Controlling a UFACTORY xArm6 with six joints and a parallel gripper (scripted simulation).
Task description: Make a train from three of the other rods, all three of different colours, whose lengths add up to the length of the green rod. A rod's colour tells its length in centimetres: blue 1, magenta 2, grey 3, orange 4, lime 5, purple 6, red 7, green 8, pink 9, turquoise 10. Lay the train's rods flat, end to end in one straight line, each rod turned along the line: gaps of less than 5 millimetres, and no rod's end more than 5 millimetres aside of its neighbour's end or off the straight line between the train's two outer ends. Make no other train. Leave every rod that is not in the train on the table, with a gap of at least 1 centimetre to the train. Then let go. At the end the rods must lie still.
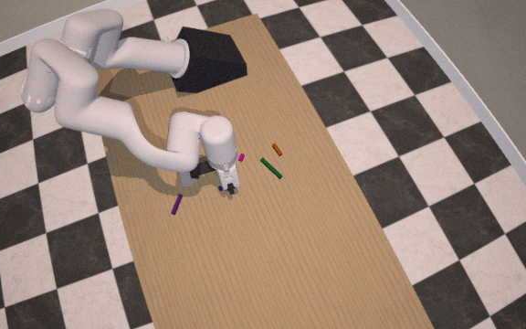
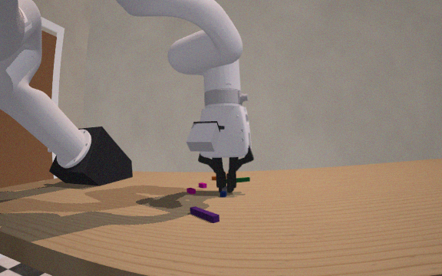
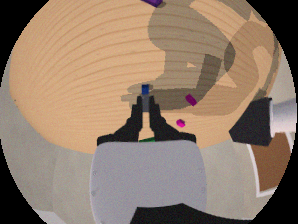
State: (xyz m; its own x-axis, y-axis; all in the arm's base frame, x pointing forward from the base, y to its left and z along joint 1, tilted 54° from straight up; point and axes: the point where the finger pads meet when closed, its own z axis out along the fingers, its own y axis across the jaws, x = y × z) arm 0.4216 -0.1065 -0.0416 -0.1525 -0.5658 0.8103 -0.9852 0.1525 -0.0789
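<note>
Now: the grey rod 2 cm below my hand. From my hand the other things lie so: purple rod (1 cm behind, 16 cm to the right, 2 cm below); blue rod (2 cm to the right, 2 cm below); green rod (13 cm to the left, 2 cm below).
</note>
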